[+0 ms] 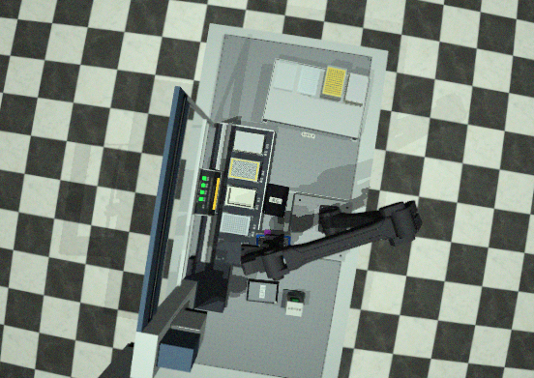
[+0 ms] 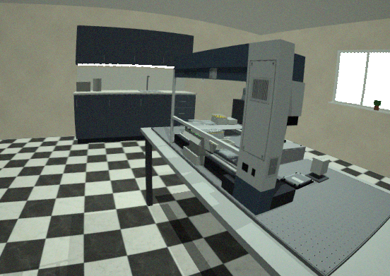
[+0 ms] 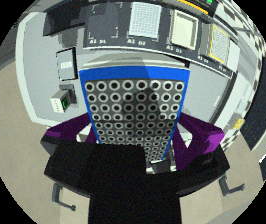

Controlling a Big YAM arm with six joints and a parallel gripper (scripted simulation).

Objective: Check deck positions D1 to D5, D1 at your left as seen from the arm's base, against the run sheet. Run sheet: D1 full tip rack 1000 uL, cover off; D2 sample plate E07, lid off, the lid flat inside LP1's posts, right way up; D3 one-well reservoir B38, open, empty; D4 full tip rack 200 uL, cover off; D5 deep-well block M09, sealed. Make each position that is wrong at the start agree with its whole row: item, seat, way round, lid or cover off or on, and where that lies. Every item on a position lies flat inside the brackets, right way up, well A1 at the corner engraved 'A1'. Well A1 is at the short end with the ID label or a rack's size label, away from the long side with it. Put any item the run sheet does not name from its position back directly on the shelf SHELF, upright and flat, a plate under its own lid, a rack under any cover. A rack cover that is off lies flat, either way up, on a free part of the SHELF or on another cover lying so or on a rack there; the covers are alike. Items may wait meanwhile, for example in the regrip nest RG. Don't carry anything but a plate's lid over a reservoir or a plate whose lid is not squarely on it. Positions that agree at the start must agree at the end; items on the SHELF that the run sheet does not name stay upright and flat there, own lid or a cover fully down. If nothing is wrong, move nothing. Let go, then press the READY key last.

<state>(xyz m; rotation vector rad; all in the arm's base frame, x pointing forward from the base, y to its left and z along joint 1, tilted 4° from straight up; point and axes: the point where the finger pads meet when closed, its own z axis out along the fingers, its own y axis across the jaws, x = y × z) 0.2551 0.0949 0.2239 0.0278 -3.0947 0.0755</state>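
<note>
My gripper is now 17 cm short of the clear plate, 3 cm to the left of it and 24 cm above it. The rest, counted from my hand: cream reservoir (15 cm ahead, 15 cm to the right, 24 cm below); then clear rack cover (14 cm ahead, 28 cm to the right, 19 cm below); then blue-framed tip rack (1 cm behind, 1 cm to the right).
</note>
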